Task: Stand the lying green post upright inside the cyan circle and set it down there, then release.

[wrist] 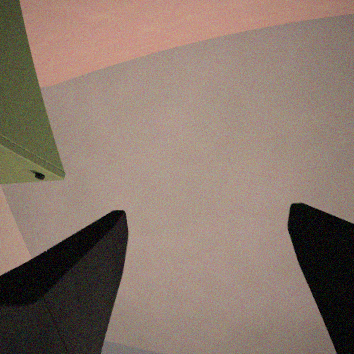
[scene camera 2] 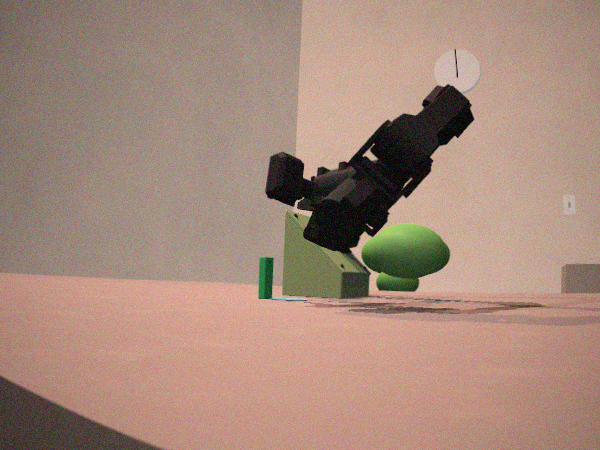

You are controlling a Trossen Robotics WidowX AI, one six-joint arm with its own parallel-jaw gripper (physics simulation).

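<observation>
The green post stands upright on the table in the scene view. The cyan circle shows there edge-on as a thin line. The post's base is at or just past the line's left end, and does not appear centred on it; depth is hard to tell. My gripper is open and empty, raised above the table, up and to the right of the post in the scene view. In the wrist view its two dark fingers are well apart with grey wall between them. The post and circle do not show in the wrist view.
An olive-green sloped block stands close right of the post, behind the circle and below my gripper in the scene view. A bright green rounded object is farther right. The pink table has its edge at lower left.
</observation>
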